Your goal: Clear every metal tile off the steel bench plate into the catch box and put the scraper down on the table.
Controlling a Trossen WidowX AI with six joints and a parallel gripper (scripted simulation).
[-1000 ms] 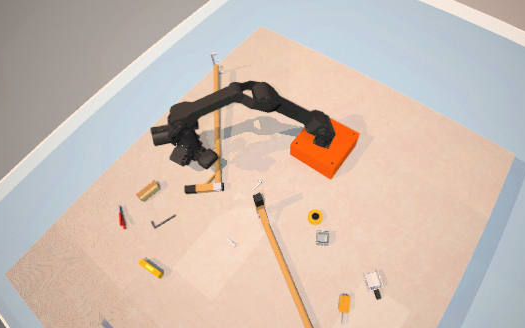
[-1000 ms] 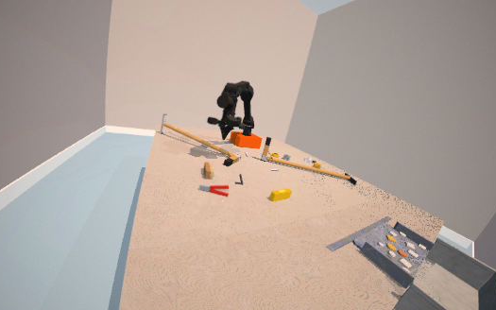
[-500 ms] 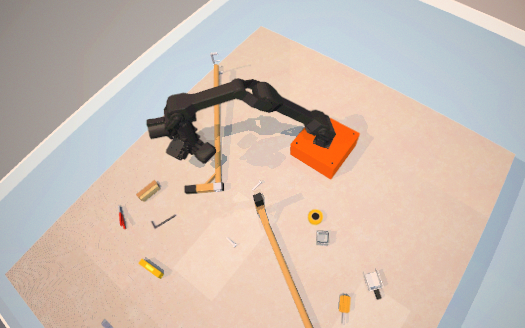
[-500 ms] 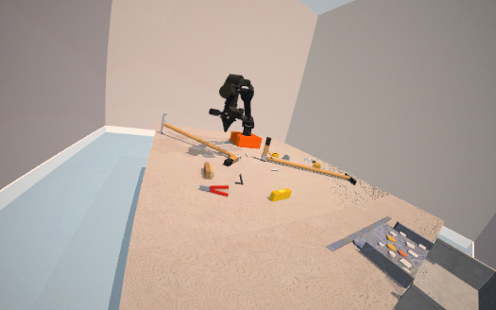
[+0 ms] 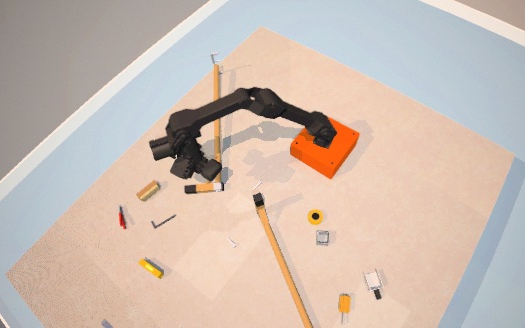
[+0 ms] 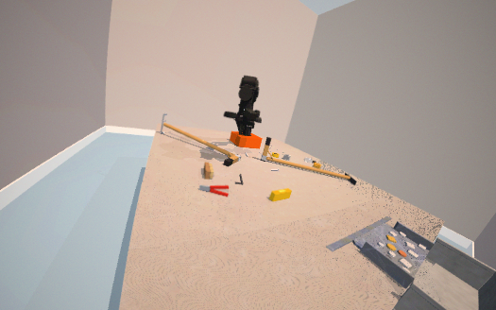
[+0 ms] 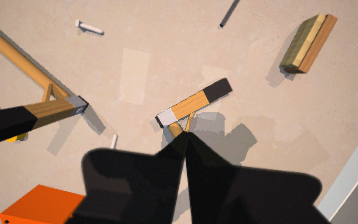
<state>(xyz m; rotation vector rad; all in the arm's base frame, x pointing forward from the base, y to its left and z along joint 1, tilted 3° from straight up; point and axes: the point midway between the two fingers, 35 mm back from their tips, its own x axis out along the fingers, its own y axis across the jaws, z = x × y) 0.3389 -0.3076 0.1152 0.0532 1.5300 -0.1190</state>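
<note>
My gripper tip is 18 cm short of the long scraper, 43 cm to the right of it and 9 cm above it. From my gripper tip the other things lie so: wooden block: 11 cm ahead, 20 cm to the right, 13 cm below; then hex key: 19 cm ahead, 10 cm to the right, 15 cm below; then yellow block: 34 cm ahead, 2 cm to the right, 12 cm below.
</note>
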